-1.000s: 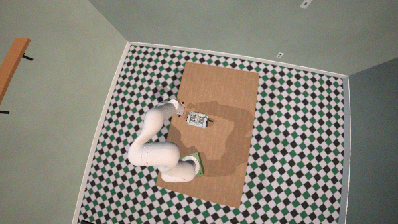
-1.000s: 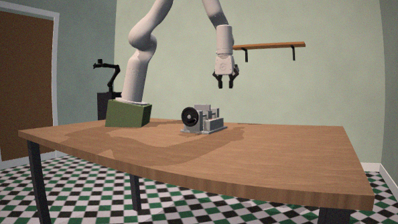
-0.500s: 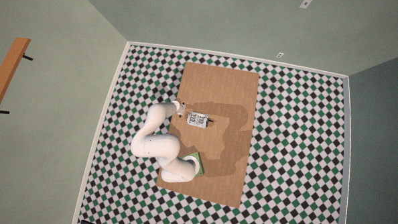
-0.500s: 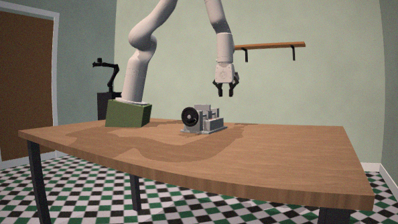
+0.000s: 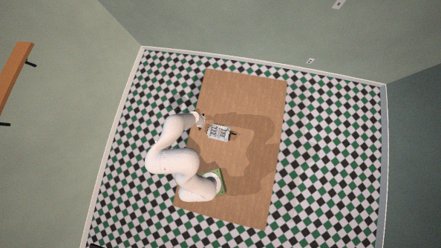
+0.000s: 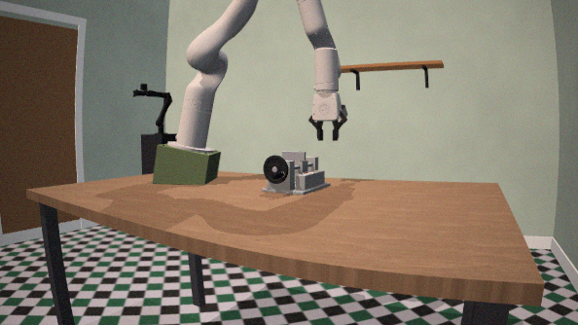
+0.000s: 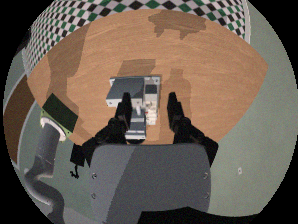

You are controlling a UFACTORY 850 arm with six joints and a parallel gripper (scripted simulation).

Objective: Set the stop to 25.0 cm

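Right now the handwheel is 8 cm behind my hand, 27 cm to the right of it and 11 cm below it.
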